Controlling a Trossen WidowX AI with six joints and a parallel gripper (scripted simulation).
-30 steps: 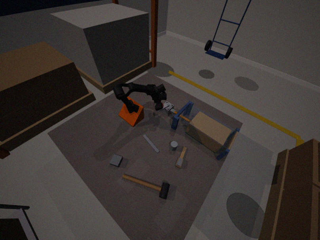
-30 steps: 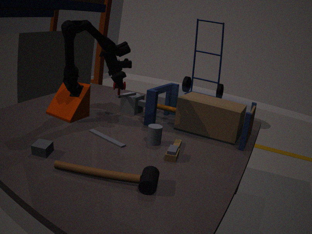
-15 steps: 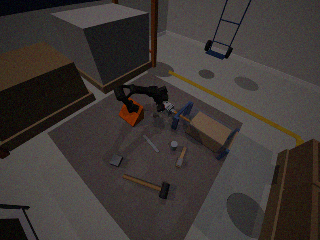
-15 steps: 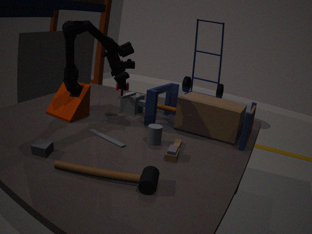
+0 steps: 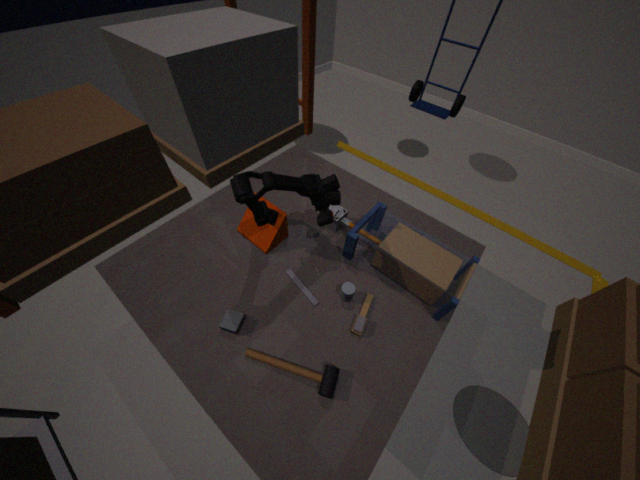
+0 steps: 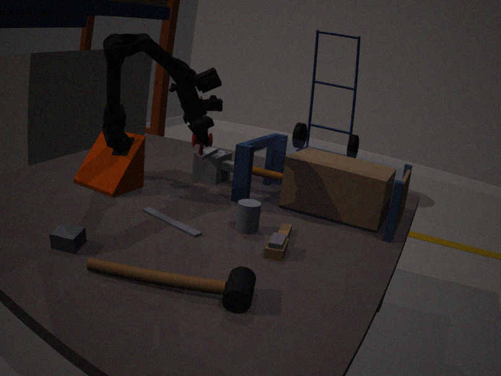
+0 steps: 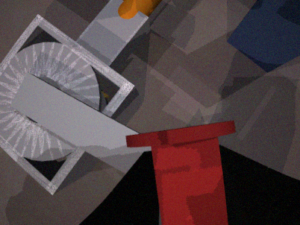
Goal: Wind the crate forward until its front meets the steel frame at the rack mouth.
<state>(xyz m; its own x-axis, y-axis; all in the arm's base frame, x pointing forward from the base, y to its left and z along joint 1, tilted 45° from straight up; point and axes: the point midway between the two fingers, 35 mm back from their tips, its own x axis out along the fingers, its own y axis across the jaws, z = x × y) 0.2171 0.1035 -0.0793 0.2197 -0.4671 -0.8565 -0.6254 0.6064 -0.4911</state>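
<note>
The grey winch is 100 mm below my gripper tip, 80 mm to the left of it and 40 mm behind it. Also, from my gripper tip: flat grey bar (290 mm to the right, 130 mm below, 60 mm ahead); red knob (10 mm to the right, 10 mm behind); small wooden tool (330 mm ahead, 260 mm to the right, 110 mm below).
</note>
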